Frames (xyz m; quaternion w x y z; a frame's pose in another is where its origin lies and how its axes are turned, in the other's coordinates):
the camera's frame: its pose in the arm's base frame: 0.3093 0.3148 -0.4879 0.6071 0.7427 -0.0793 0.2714
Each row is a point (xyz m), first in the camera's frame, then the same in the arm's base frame.
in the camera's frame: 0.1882 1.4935 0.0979
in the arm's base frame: -0.1706 -0.1118 0.8771
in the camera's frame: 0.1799 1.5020 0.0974
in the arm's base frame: -0.1815 -0.1152 0.8803
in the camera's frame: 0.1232 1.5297 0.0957
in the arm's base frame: -0.2420 -0.1325 0.8760
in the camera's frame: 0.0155 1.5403 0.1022
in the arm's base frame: -0.3353 -0.1641 0.8306
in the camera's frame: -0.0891 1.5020 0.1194
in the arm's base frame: -0.4007 -0.1929 0.7435
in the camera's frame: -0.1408 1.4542 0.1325
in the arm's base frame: -0.4188 -0.2043 0.6751
